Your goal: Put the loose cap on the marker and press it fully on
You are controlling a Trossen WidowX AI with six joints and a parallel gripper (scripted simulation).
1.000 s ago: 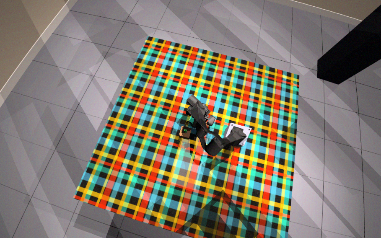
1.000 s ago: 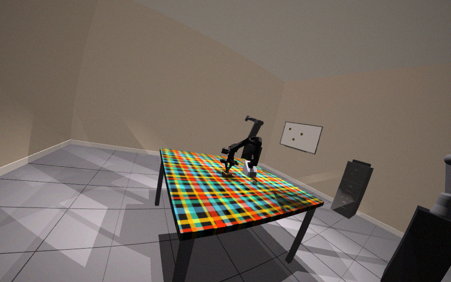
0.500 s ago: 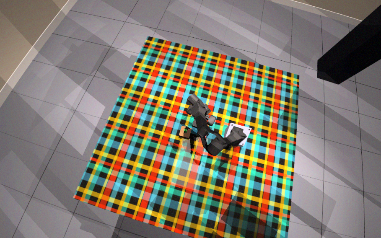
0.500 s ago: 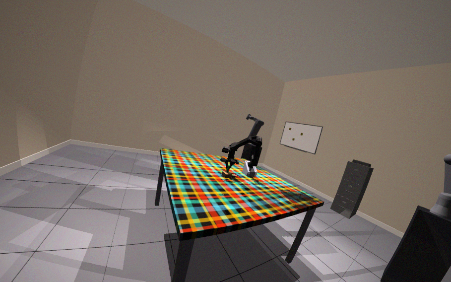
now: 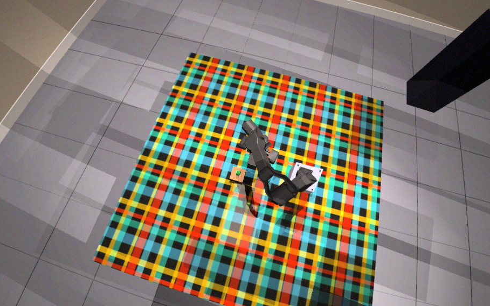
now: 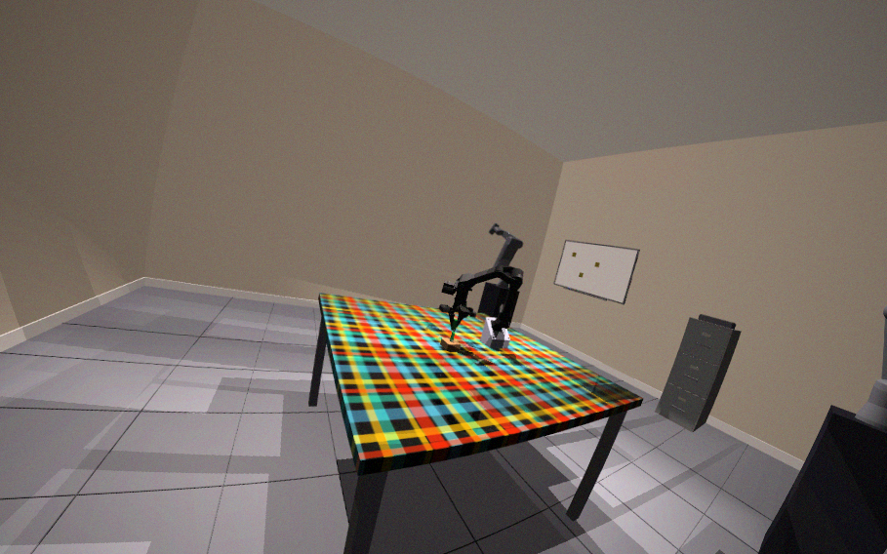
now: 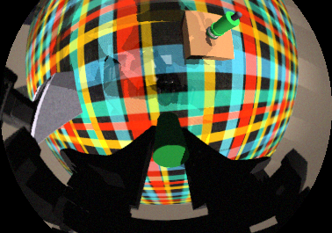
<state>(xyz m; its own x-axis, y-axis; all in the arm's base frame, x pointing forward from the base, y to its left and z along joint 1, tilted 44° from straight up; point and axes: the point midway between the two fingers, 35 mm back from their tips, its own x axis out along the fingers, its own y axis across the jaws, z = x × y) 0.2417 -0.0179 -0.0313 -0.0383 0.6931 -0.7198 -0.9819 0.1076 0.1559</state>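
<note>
The holder block lies 11 cm to the left of my gripper tip, 7 cm ahead of it and 5 cm below it.
</note>
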